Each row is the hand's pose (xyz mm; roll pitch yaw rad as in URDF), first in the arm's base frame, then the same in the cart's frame.
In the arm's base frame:
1: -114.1 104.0 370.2 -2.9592 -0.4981 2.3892
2: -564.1 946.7 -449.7 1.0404 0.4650 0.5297
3: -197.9 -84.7 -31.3 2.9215 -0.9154 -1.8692
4: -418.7 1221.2 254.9 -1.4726 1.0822 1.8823
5: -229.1 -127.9 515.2 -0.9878 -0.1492 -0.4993
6: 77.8 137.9 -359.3 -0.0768 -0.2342 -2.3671
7: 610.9 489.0 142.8 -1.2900 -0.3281 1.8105
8: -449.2 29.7 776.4 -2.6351 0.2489 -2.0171
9: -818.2 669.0 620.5 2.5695 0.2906 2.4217
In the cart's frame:
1: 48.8 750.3 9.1 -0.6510 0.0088 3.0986
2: -404.0 -291.0 552.6 -2.2017 0.4636 -1.0973
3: 292.2 633.8 371.0 0.4401 0.1506 1.6726
4: -796.6 -46.1 -62.9 0.5157 -0.5067 -1.5485
5: 56.7 1037.6 82.9 3.0450 0.6087 0.2907
6: 474.1 193.7 291.0 -2.8618 -0.6368 1.7200
7: 370.9 160.0 -513.9 0.8599 0.3326 -2.7255
8: -298.9 1151.7 37.8 1.3928 -0.8316 0.9504
9: -867.0 680.3 193.2 -1.5674 -0.5163 -2.5664

